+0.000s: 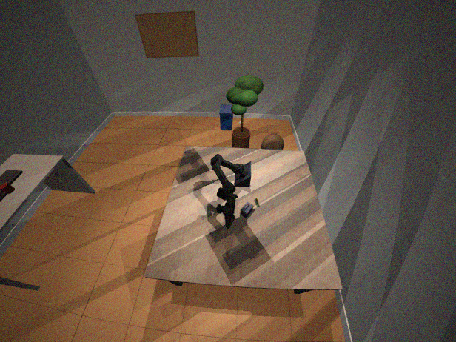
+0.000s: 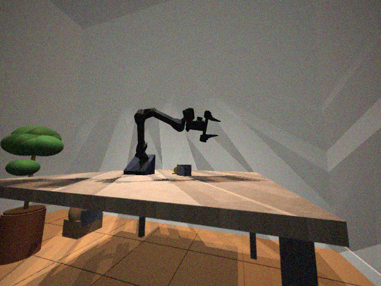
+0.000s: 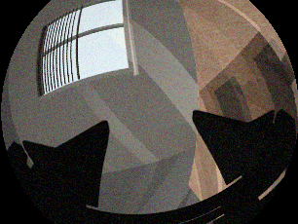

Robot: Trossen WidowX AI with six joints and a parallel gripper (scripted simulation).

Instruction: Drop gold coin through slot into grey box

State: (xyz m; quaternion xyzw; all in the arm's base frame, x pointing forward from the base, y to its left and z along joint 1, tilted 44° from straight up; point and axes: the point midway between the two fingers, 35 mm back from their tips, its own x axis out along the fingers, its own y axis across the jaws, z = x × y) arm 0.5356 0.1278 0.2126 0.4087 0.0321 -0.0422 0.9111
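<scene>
Right now the gold coin is 370 mm behind my gripper tip, 260 mm below it and 180 mm to the left of it.
</scene>
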